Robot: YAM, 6 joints.
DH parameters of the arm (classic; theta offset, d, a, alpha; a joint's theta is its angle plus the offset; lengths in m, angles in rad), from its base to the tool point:
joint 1: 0 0.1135 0.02 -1.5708
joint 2: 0 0 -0.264 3.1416
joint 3: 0.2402 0 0.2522 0
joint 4: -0.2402 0 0.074 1.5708
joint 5: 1.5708 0 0 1.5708
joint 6: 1.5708 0.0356 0 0
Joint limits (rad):
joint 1: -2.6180..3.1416
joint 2: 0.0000..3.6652
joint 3: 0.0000..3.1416
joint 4: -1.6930..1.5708
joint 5: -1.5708..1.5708
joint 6: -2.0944..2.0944
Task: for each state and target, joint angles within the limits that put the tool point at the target. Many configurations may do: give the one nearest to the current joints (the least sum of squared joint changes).
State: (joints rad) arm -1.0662 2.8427 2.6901 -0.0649 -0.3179 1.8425
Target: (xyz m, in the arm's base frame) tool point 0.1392 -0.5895 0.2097
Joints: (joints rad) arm -1.3583 2.6712 2.5072 -0.2435 -0.3360 1.8425
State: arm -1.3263 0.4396 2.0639 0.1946 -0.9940 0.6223
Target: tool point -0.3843 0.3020 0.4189
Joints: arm -0.6093 0.2479 2.3774 0.2751 -0.8935 0.6223
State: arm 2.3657 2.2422 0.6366 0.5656 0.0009 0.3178
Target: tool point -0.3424 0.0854 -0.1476
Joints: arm 2.8926 2.8106 1.1256 0.6038 -0.0459 0.3178
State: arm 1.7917 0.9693 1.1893 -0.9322 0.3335 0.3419
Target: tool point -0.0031 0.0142 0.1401
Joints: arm 1.8957 0.7874 0.2666 -1.6470 0.0448 0.3419
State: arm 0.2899 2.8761 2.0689 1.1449 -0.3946 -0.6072
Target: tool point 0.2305 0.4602 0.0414
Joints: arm 1.0728 2.6973 1.5337 1.3129 -0.5075 -0.6072
